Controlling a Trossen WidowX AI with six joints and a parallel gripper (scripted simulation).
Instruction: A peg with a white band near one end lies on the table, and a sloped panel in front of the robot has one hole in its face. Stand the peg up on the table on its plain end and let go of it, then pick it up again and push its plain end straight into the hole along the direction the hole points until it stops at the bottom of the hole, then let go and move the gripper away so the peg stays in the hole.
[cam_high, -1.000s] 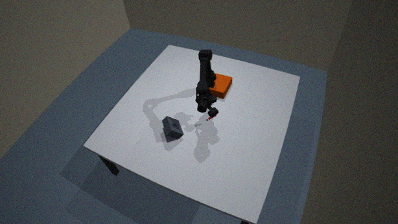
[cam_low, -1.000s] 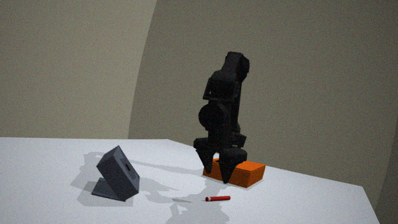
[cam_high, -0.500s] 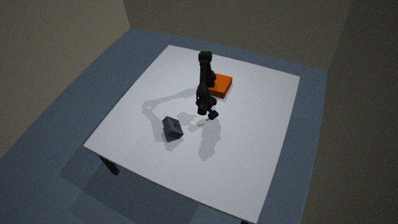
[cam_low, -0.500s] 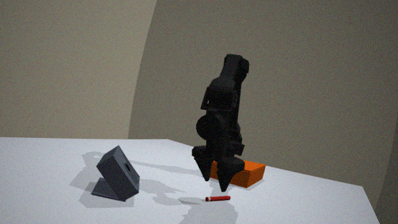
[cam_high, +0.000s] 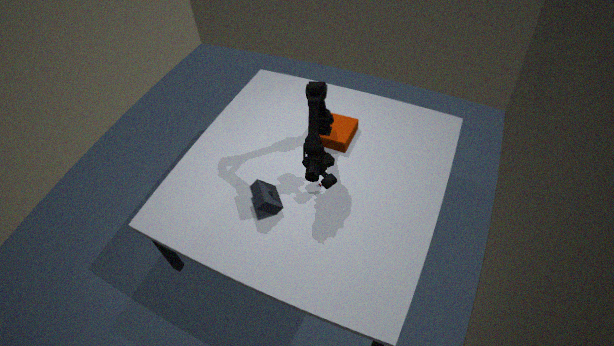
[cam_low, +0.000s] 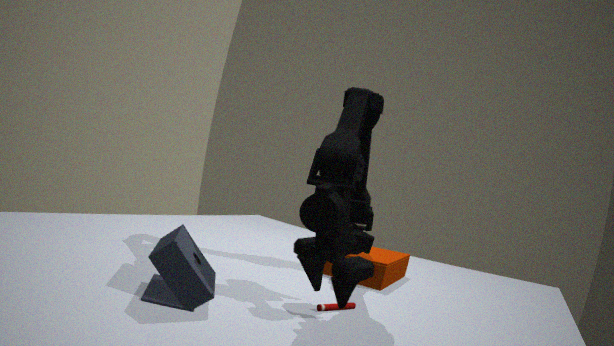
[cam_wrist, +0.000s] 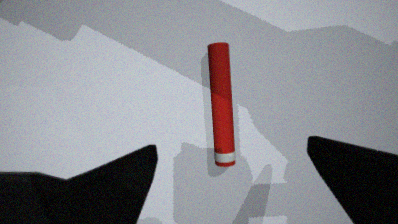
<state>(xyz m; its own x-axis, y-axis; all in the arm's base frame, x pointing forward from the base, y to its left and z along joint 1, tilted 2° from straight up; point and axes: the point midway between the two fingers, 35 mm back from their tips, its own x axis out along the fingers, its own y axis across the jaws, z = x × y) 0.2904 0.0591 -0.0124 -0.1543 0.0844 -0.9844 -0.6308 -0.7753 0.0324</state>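
Now: the red peg 2 cm below my gripper tip and 1 cm behind it. Also, from my gripper tip: sloped panel (21 cm to the right, 17 cm ahead, 3 cm above).
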